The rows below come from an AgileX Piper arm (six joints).
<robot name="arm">
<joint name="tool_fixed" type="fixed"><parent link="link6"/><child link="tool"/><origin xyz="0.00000 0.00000 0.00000" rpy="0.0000 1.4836 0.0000"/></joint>
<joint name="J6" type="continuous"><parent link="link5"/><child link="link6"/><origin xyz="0.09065 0.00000 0.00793" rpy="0.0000 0.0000 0.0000"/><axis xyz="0.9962 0 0.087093"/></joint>
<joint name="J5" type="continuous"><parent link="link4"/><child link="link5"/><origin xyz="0.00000 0.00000 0.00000" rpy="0.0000 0.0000 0.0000"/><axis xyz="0 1 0"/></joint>
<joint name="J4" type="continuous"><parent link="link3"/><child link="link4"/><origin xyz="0.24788 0.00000 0.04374" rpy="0.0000 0.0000 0.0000"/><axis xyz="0.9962 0 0.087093"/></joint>
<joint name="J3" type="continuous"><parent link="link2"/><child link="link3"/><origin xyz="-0.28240 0.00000 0.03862" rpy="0.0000 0.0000 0.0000"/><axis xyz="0 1 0"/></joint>
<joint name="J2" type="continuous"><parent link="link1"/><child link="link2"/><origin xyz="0.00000 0.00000 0.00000" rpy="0.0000 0.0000 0.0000"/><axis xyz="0 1 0"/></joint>
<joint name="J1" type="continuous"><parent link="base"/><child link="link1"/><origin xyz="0.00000 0.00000 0.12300" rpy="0.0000 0.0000 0.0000"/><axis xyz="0 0 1"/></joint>
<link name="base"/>
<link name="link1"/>
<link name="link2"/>
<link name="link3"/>
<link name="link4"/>
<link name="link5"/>
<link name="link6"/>
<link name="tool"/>
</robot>
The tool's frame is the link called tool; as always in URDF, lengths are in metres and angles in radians. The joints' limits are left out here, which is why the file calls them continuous.
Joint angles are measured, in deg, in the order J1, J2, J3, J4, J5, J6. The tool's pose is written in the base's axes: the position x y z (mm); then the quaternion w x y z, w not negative. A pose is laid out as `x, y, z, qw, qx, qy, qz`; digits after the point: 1 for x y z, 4 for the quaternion.
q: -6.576, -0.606, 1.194, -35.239, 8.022, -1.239
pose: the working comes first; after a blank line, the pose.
Where each joint sits with the arm in this pose, in the base's axes (m; each line is computed from the numbers above, not from the rounded line before):
J1: 0.0000 0.0000 0.1230
J2: 0.0000 0.0000 0.1230
J3: -0.2809 0.0324 0.1586
J4: -0.0343 0.0039 0.1998
J5: -0.0343 0.0039 0.1998
J6: 0.0550 -0.0137 0.1964
the tool: 0.0550 -0.0137 0.1964

55.0, -13.7, 196.4, 0.6348, -0.1570, 0.7029, -0.2799
